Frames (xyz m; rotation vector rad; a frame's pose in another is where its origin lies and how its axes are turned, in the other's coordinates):
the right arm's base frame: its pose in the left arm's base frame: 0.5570 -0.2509 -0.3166 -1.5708 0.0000 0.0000
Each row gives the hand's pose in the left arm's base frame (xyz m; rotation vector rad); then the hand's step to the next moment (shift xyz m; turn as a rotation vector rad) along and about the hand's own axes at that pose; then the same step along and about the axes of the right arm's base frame.
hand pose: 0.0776 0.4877 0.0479 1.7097 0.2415 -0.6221
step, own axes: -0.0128 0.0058 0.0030 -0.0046 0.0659 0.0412
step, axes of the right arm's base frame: -0.0087 -0.0113 -0.0020 0.0167 -0.0532 -0.0544
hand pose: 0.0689 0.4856 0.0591 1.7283 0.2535 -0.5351
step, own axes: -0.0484 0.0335 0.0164 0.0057 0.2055 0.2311
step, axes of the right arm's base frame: -0.0305 -0.0499 -0.0178 0.0478 -0.1412 -0.2710
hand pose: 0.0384 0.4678 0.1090 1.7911 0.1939 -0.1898
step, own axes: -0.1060 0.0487 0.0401 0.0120 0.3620 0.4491
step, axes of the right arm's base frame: -0.0927 -0.0617 -0.0531 0.0850 -0.2388 -0.5183
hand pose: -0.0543 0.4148 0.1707 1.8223 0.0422 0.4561
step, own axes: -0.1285 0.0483 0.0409 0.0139 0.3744 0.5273
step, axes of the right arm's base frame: -0.1149 0.0010 -0.0855 0.1099 -0.2332 -0.5933
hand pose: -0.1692 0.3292 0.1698 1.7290 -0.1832 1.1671
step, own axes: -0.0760 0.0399 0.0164 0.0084 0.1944 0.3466
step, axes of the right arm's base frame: -0.0532 0.0331 -0.0609 0.1024 -0.1195 -0.3650
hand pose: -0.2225 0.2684 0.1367 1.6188 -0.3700 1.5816
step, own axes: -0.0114 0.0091 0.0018 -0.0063 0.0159 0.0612
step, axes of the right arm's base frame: -0.0071 0.0072 -0.0107 0.0298 -0.0075 -0.0556
